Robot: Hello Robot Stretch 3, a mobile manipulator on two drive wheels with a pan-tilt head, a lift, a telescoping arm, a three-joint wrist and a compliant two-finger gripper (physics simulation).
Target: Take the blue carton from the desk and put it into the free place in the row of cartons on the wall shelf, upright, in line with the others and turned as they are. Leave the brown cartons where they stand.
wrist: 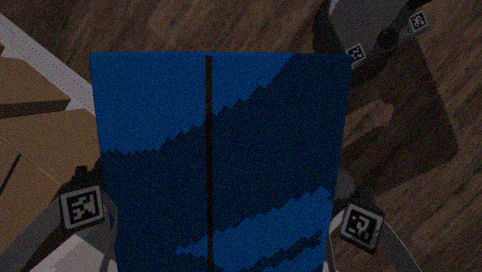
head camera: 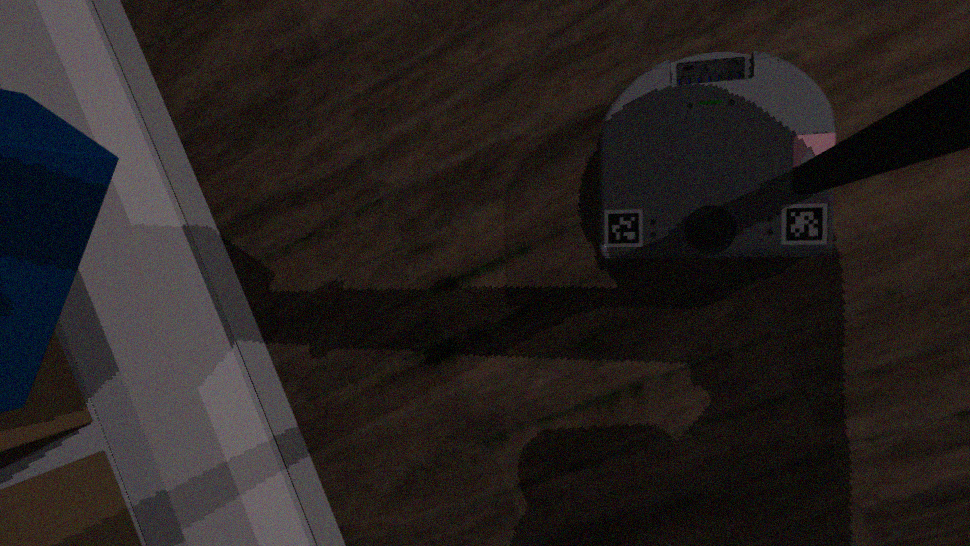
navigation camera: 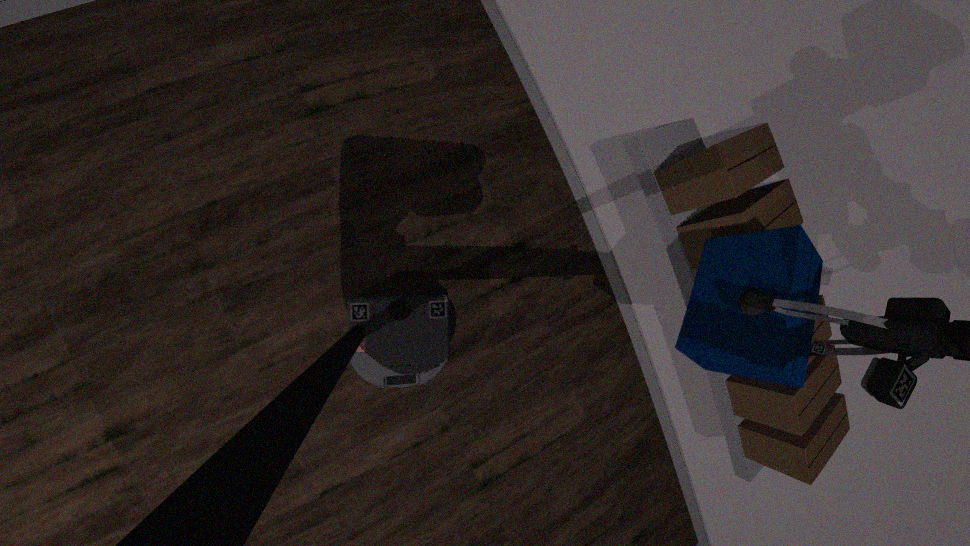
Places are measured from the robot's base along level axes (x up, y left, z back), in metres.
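Pixels of known places: robot's base, origin of the base link: (wrist: 366, 45) (head camera: 706, 227) (navigation camera: 398, 308).
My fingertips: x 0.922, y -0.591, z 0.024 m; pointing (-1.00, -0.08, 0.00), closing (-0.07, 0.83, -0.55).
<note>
Ahead of a thing's pixels: the offset from my fingertips to its top centre. "pt": to the spot under its first point. Level surfaces: height alone.
The blue carton @[dx +0.064, dy -0.014, dz -0.036 m] (head camera: 40, 223) (navigation camera: 753, 325) (wrist: 225, 125) is held in my gripper (navigation camera: 784, 325) (wrist: 225, 180), which is shut on it, one finger on each side. In the navigation view it hangs over the middle of the row on the wall shelf @[dx -0.251 m] (navigation camera: 648, 141), nearer the camera than the brown cartons. Two brown cartons @[dx -0.071, dy -0.153, dz -0.363 m] (navigation camera: 726, 169) @[pt dx -0.071, dy -0.239, dz -0.244 m] (navigation camera: 780, 210) show above it there, and others @[dx -0.071, dy -0.395, dz +0.205 m] (navigation camera: 790, 396) @[dx -0.071, dy -0.458, dz +0.353 m] (navigation camera: 797, 437) below. The carton hides the free place and part of the row. Whether it touches the shelf or a neighbour, I cannot tell.
The pale wall (navigation camera: 902, 440) lies behind the row. My wheeled base (head camera: 705, 156) (navigation camera: 400, 339) (wrist: 365, 25) stands on the dark wooden floor, with the black mast rising from it. Brown cartons @[pt dx -0.124, dy -0.231, dz +0.140 m] (wrist: 40, 130) also show close beside the left finger in the wrist view.
</note>
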